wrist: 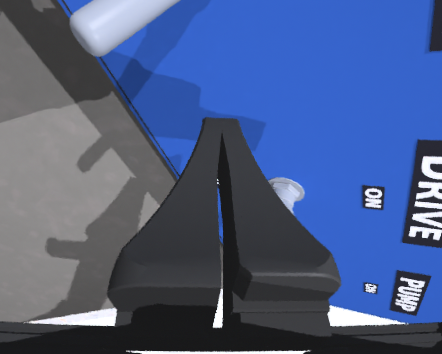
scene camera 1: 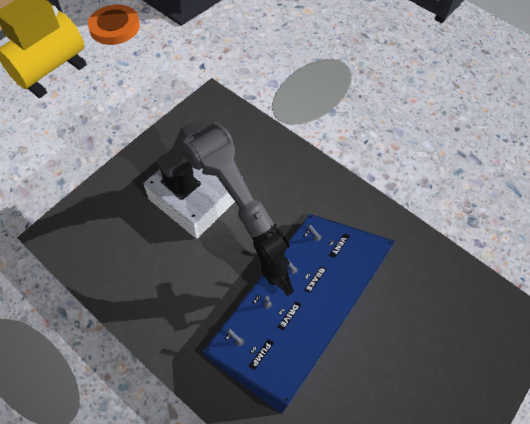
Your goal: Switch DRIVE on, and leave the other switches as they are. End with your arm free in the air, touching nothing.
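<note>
The DRIVE switch lever (scene camera 1: 267,301) (wrist: 286,192) leans towards its ON label (scene camera 1: 281,311) (wrist: 373,197); in the wrist view most of it is hidden behind a finger. The PUMP lever (scene camera 1: 235,337) and VENT lever (scene camera 1: 314,233) lean towards OFF. The BRAKE lever (scene camera 1: 293,267) (wrist: 122,22) is partly hidden by the arm in the scene view and tilts to the OFF side. My gripper (scene camera 1: 289,292) (wrist: 219,136) is shut and empty, its tips together, over the blue panel (scene camera 1: 330,295) (wrist: 320,90) between DRIVE and BRAKE. I cannot tell its exact gap from the DRIVE lever.
The panel lies on a dark mat (scene camera 1: 425,320). The arm's pale base block (scene camera 1: 200,220) stands at the panel's upper left in the scene view. An orange ring (scene camera 1: 95,32) and a yellow cylinder (scene camera 1: 42,57) are far off at the upper left.
</note>
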